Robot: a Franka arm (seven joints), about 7 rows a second.
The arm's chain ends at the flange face. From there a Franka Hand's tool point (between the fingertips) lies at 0.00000 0.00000 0.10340 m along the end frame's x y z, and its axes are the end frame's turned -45 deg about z.
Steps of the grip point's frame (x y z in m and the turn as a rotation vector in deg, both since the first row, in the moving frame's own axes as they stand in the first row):
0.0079, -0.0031, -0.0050, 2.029, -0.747, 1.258
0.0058, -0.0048, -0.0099, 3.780, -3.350, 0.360
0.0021, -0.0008, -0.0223, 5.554, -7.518, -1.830
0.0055, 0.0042, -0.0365, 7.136, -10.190, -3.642
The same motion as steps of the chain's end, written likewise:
0.0069, -0.0061, -0.0049, 0.907, -1.963, 1.258
0.0098, -0.0069, -0.0095, 0.304, -5.042, 0.360
0.0175, -0.0048, -0.0209, -1.389, -9.243, -1.830
0.0287, -0.0055, -0.0341, -2.160, -12.251, -3.642

